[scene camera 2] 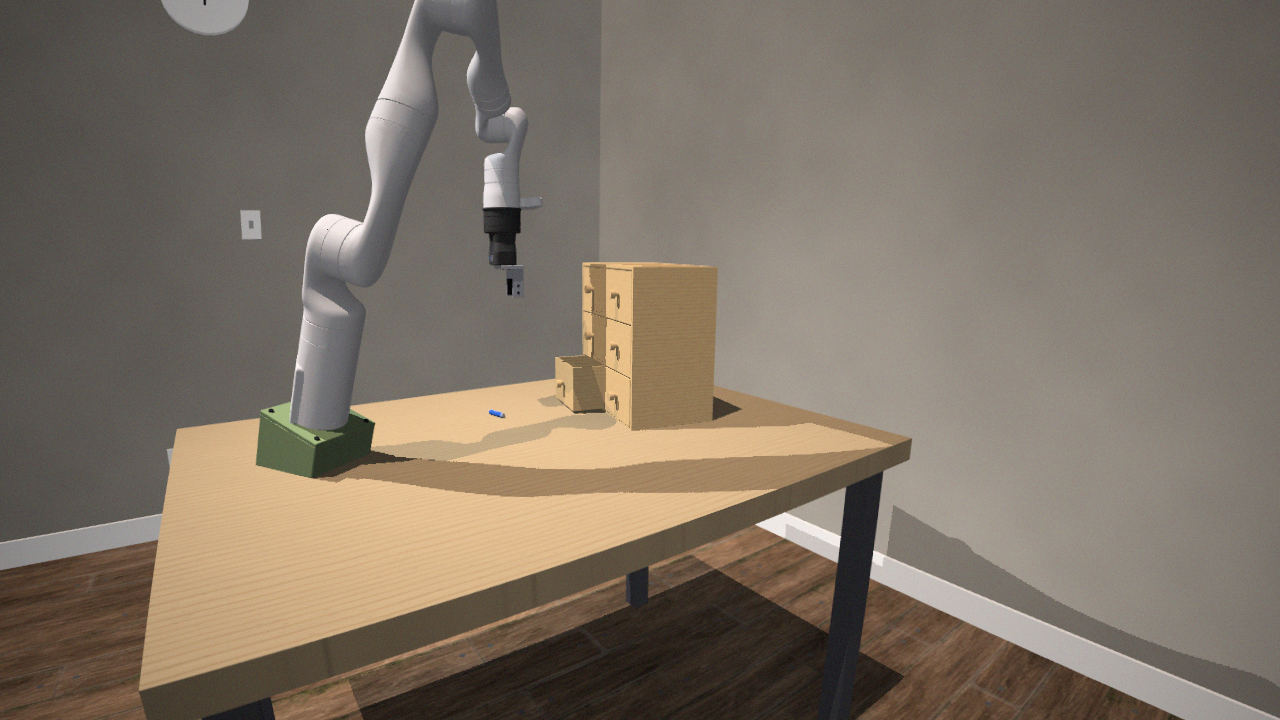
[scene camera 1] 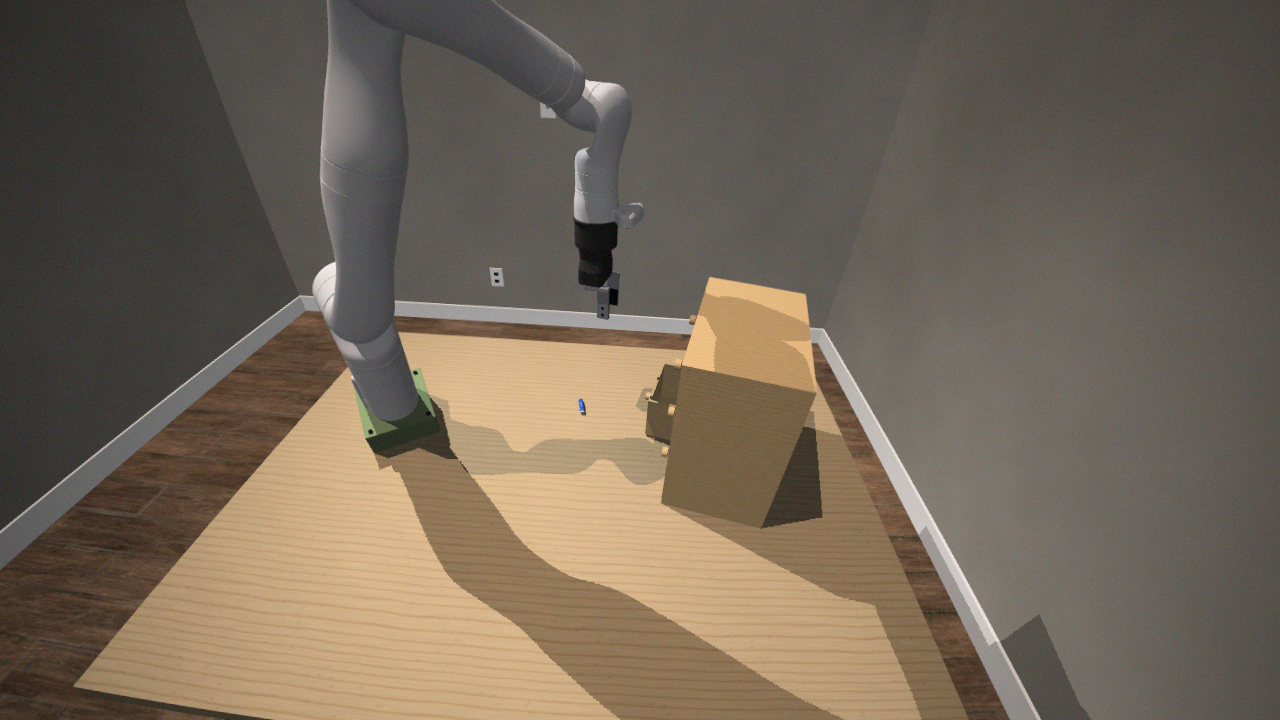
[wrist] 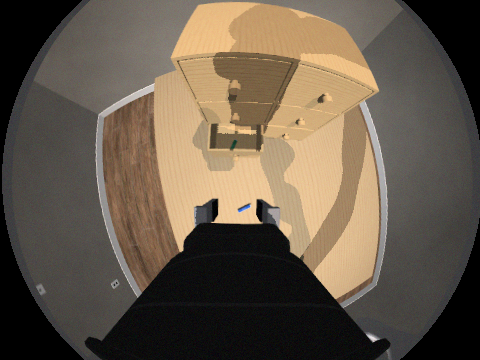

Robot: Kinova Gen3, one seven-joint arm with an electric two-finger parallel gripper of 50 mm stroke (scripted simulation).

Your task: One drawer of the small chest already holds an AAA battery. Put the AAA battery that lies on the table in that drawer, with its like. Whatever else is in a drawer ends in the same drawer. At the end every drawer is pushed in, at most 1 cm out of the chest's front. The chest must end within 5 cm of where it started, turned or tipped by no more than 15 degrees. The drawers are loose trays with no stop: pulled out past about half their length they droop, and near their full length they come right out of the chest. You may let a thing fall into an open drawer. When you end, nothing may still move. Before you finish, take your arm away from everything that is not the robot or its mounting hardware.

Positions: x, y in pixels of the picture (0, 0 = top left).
Scene:
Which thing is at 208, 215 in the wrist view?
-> My gripper.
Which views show the wooden chest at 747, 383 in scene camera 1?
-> Scene camera 2, scene camera 1 and the wrist view: all of them.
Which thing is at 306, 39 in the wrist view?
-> A wooden chest.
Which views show my gripper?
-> Scene camera 2, scene camera 1 and the wrist view: all of them.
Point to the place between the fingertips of my gripper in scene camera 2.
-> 515, 296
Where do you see a wooden chest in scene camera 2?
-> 673, 320

